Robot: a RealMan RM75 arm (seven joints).
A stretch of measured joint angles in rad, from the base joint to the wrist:
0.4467 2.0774 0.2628 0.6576 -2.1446 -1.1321 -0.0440
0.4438 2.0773 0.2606 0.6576 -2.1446 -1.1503 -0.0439
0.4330 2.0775 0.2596 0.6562 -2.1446 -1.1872 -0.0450
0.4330 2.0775 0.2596 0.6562 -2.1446 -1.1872 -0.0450
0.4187 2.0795 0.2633 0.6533 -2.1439 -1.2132 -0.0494
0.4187 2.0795 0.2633 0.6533 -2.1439 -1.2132 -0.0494
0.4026 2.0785 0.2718 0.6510 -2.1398 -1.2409 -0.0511
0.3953 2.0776 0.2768 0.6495 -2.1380 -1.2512 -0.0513
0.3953 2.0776 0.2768 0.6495 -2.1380 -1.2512 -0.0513
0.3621 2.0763 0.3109 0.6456 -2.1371 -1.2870 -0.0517
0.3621 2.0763 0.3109 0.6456 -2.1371 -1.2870 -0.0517
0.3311 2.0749 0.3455 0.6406 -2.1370 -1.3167 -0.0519
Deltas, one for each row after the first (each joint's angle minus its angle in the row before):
-0.0029 -0.0001 -0.0022 0.0000 0.0000 -0.0182 0.0001
-0.0108 0.0002 -0.0010 -0.0014 0.0000 -0.0369 -0.0011
0.0000 0.0000 0.0000 0.0000 0.0000 0.0000 0.0000
-0.0143 0.0020 0.0037 -0.0029 0.0007 -0.0260 -0.0044
0.0000 0.0000 0.0000 0.0000 0.0000 0.0000 0.0000
-0.0161 -0.0010 0.0085 -0.0023 0.0041 -0.0277 -0.0017
-0.0073 -0.0009 0.0050 -0.0015 0.0018 -0.0103 -0.0002
0.0000 0.0000 0.0000 0.0000 0.0000 0.0000 0.0000
-0.0332 -0.0013 0.0341 -0.0039 0.0009 -0.0358 -0.0004
0.0000 0.0000 0.0000 0.0000 0.0000 0.0000 0.0000
-0.0310 -0.0014 0.0346 -0.0050 0.0001 -0.0297 -0.0002

